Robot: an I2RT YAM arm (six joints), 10 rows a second.
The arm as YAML. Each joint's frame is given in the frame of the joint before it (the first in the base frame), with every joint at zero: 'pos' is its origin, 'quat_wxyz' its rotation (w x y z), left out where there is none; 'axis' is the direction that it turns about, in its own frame. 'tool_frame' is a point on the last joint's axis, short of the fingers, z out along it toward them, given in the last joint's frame.
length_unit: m
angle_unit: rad
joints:
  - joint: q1
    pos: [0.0, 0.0, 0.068]
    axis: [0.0, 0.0, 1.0]
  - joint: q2
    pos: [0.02, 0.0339, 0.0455]
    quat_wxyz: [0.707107, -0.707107, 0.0, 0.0]
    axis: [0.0, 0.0, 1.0]
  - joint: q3
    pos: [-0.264, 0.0, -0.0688]
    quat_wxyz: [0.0, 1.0, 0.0, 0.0]
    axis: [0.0, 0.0, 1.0]
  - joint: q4
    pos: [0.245, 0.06, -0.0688]
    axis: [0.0, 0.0, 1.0]
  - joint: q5
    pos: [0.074, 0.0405, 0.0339]
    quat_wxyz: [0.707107, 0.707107, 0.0, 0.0]
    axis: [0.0, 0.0, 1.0]
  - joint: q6
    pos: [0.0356, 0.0, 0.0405]
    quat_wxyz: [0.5, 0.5, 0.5, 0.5]
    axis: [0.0, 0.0, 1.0]
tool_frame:
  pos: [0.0, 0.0, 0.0]
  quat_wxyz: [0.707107, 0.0, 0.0, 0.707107]
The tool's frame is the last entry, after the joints.
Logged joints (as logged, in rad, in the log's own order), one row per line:
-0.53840, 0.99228, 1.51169, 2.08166, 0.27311, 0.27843
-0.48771, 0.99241, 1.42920, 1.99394, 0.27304, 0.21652
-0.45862, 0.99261, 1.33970, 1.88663, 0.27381, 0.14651
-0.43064, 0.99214, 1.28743, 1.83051, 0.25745, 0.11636
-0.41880, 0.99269, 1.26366, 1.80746, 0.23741, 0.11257
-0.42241, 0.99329, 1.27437, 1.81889, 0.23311, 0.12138
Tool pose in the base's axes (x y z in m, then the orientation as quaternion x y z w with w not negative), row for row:
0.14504, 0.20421, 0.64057, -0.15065, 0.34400, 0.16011, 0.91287
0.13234, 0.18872, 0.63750, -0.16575, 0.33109, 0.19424, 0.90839
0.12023, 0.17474, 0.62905, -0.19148, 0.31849, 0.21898, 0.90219
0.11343, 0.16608, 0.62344, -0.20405, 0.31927, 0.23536, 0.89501
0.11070, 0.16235, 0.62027, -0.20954, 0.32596, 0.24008, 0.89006
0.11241, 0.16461, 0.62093, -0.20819, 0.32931, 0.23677, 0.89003
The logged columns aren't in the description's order. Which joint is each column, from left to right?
Columns, left to right: q6, q1, q2, q3, q4, q5.
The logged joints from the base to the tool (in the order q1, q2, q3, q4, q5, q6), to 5 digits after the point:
0.99228, 1.51169, 2.08166, 0.27311, 0.27843, -0.53840
0.99241, 1.42920, 1.99394, 0.27304, 0.21652, -0.48771
0.99261, 1.33970, 1.88663, 0.27381, 0.14651, -0.45862
0.99214, 1.28743, 1.83051, 0.25745, 0.11636, -0.43064
0.99269, 1.26366, 1.80746, 0.23741, 0.11257, -0.41880
0.99329, 1.27437, 1.81889, 0.23311, 0.12138, -0.42241

